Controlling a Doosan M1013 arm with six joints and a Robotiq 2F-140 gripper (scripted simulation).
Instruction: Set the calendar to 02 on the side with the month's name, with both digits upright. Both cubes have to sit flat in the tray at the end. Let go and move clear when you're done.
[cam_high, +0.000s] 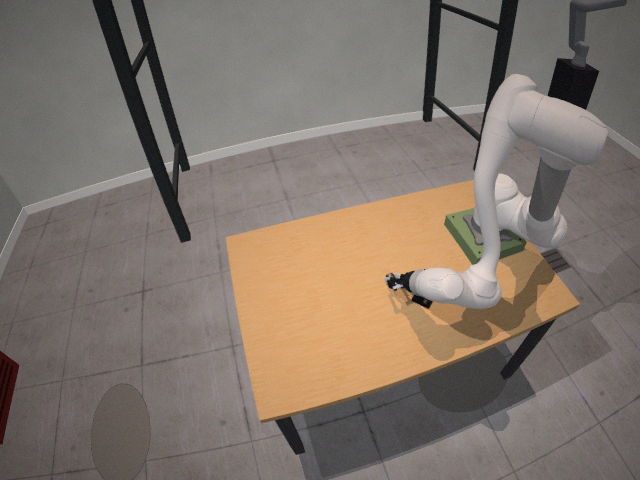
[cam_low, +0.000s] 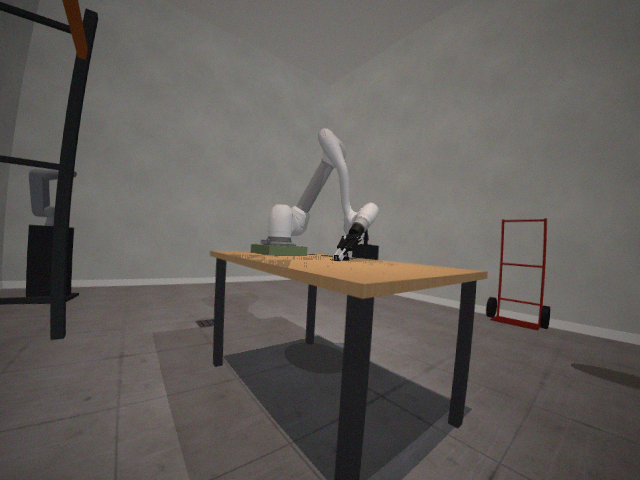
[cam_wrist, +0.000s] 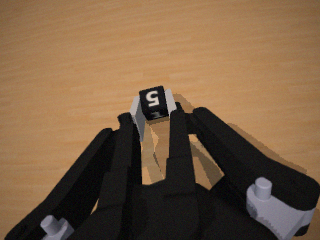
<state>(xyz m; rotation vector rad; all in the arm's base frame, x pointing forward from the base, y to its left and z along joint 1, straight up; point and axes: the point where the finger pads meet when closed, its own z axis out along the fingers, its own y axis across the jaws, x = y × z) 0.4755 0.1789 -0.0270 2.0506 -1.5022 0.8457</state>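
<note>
Now: hand 20 mm to the left of the black number cube, 20 mm above it and 10 mm short of it.
</note>
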